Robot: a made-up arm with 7 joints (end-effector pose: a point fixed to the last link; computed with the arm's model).
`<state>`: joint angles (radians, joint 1 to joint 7).
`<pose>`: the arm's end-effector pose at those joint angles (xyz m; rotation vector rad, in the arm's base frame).
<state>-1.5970 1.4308 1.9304 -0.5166 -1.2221 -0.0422 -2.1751</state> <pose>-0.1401 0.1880 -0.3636 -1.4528 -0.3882 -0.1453</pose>
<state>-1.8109 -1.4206 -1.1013 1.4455 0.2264 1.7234 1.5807</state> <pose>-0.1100 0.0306 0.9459 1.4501 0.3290 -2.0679</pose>
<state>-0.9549 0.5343 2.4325 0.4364 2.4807 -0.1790 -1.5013</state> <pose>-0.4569 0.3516 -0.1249 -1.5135 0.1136 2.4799</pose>
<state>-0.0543 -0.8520 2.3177 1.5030 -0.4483 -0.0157 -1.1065</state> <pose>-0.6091 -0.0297 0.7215 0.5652 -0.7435 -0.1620</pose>
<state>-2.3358 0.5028 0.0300 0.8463 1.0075 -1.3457 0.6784</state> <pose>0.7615 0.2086 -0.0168 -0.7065 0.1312 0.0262</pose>
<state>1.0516 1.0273 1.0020 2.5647 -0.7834 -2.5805 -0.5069</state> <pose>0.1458 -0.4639 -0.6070 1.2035 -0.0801 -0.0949</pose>
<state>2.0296 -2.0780 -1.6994 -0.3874 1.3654 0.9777 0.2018</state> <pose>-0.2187 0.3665 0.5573 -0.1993 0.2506 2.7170</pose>
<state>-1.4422 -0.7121 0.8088 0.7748 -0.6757 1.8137 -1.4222</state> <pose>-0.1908 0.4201 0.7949 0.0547 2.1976 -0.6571</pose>
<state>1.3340 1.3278 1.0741 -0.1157 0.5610 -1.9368 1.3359</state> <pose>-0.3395 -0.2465 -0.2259 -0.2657 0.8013 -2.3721</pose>
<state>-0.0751 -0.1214 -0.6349 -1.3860 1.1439 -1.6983 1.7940</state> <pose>-0.3062 -0.1563 0.4172 0.0251 0.3553 0.0462</pose>
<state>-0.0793 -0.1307 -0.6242 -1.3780 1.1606 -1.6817 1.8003</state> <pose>-0.3028 -0.1556 0.4215 0.0281 0.3512 0.0525</pose>
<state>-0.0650 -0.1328 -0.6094 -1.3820 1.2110 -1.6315 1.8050</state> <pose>-0.3013 -0.1639 0.4398 -0.0016 0.2983 0.0781</pose>
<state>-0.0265 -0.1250 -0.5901 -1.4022 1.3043 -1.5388 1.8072</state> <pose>-0.3041 -0.1822 0.4754 -0.0723 0.1825 0.1316</pose>
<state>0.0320 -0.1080 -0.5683 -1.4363 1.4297 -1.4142 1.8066</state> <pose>-0.3146 -0.2059 0.5214 -0.1713 0.0179 0.2119</pose>
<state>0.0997 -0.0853 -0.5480 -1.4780 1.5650 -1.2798 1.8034</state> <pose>-0.3336 -0.2301 0.5661 -0.2774 -0.1647 0.3066</pose>
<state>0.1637 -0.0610 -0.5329 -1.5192 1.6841 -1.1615 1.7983</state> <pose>-0.3570 -0.2522 0.5991 -0.3704 -0.3299 0.3950</pose>
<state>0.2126 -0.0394 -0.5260 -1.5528 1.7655 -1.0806 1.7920</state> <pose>-0.3780 -0.2699 0.6173 -0.4372 -0.4495 0.4566</pose>
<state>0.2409 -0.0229 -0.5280 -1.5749 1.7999 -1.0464 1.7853</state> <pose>-0.3919 -0.2811 0.6230 -0.4736 -0.5121 0.4809</pose>
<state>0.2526 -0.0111 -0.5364 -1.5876 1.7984 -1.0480 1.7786</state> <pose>-0.3993 -0.2868 0.6214 -0.4874 -0.5308 0.4758</pose>
